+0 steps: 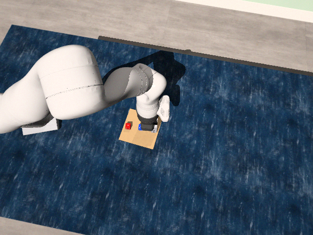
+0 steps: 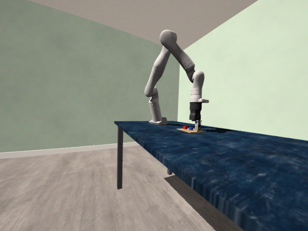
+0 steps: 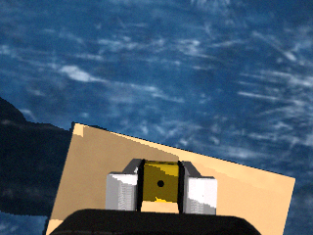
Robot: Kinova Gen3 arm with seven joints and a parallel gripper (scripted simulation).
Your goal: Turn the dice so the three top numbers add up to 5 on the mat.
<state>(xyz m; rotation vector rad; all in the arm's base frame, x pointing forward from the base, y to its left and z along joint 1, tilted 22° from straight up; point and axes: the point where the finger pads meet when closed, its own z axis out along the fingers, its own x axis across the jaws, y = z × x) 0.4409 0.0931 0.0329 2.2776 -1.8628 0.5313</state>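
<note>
Now: hand 10 mm above the yellow die. Also, from my hand: red die: 100 mm behind, 20 mm to the right, 10 mm below; then blue die: 50 mm behind, 10 mm to the right, 10 mm below; then tan mat: 50 mm behind, 10 mm to the right, 30 mm below.
</note>
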